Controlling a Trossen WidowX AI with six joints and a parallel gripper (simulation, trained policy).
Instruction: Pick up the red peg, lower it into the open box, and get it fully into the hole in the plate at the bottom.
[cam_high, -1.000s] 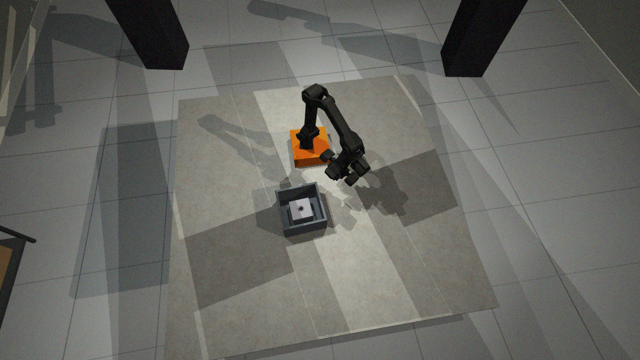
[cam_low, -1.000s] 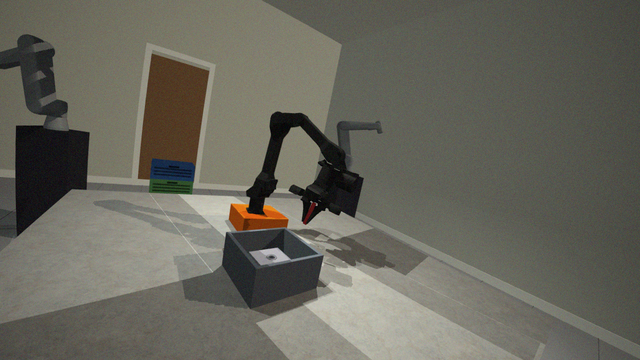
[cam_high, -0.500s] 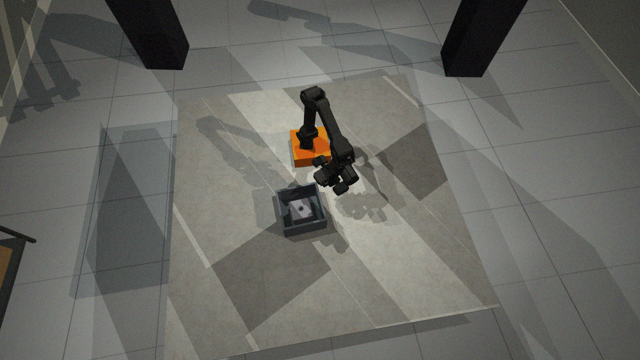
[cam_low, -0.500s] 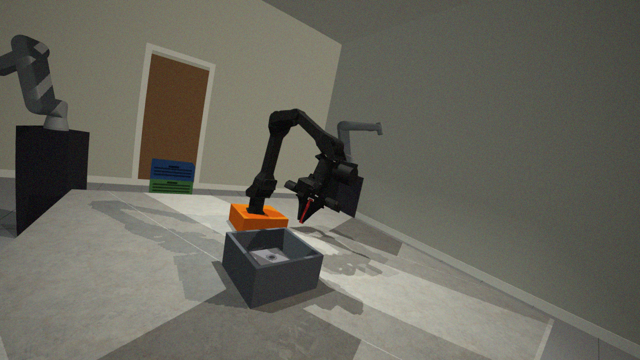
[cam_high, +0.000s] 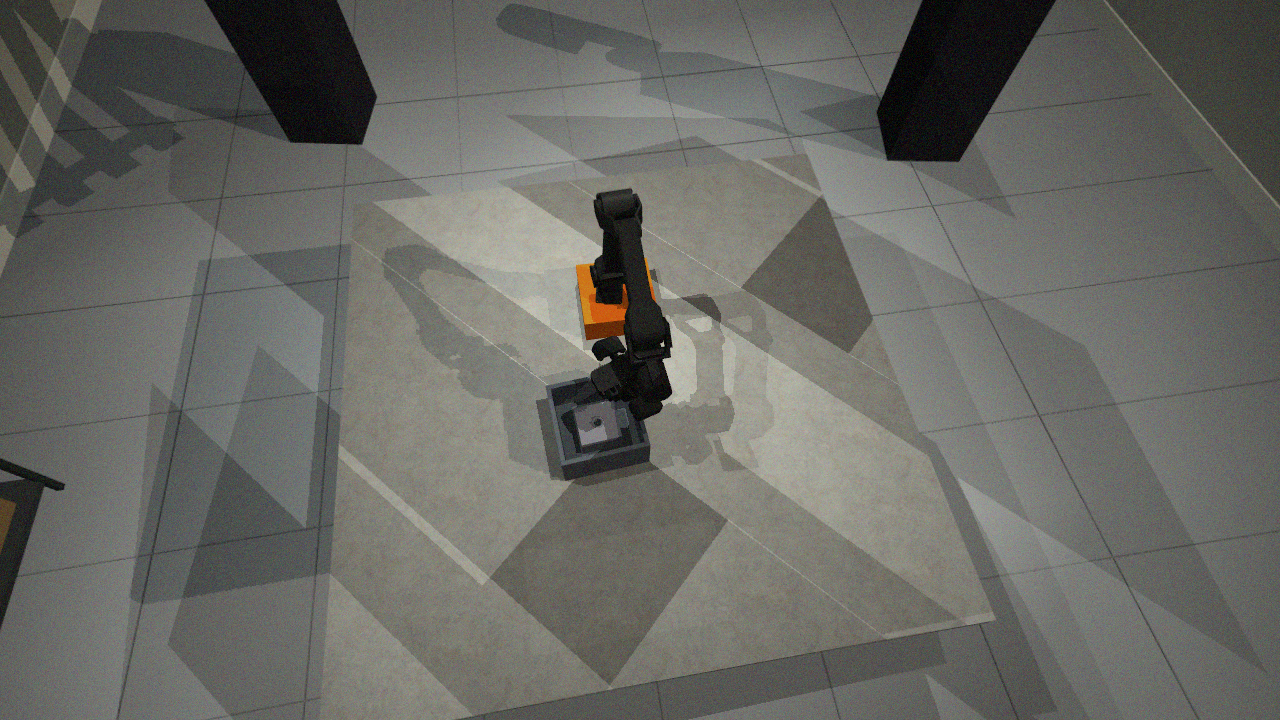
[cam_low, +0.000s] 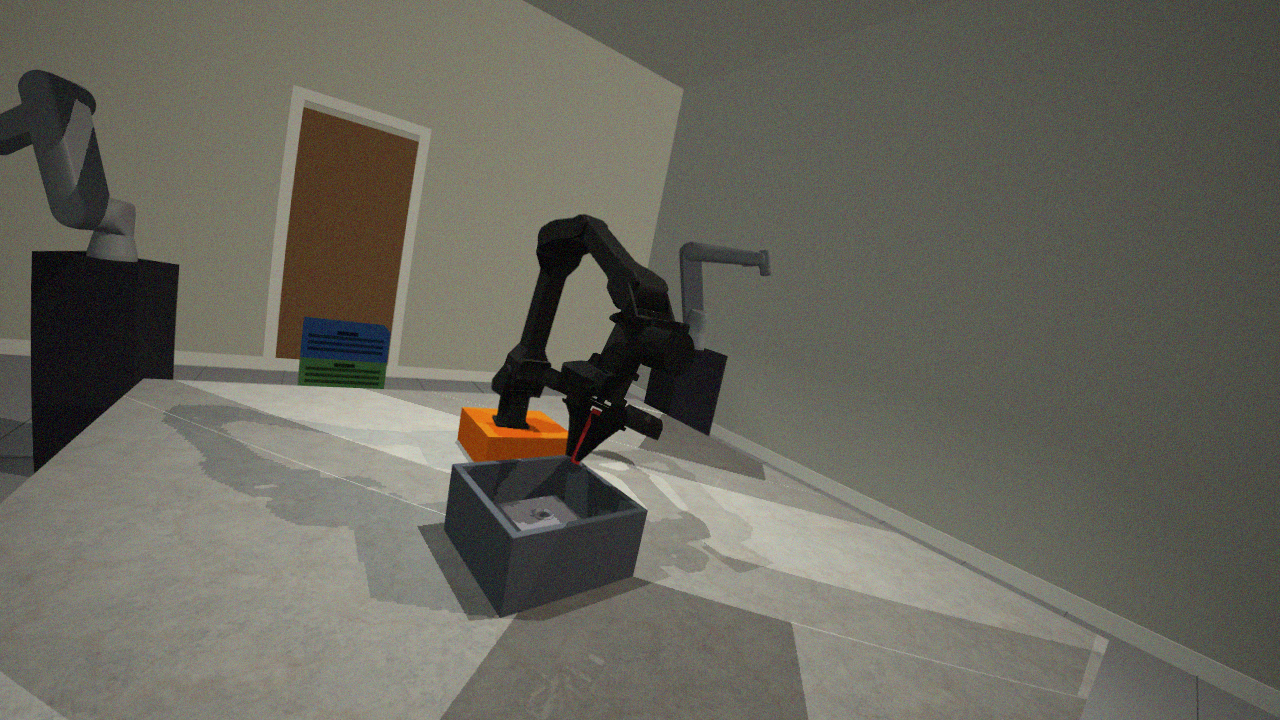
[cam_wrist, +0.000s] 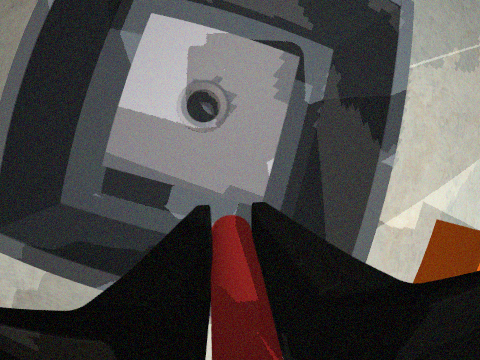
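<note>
Right now my gripper tip is 1 cm past the red peg, 2 cm to the right of it and 3 cm below it. The rest, counted from my gripper tip: plate 3 cm ahead, 4 cm to the right, 8 cm below; then grey box 3 cm ahead, 4 cm to the right, 10 cm below.
</note>
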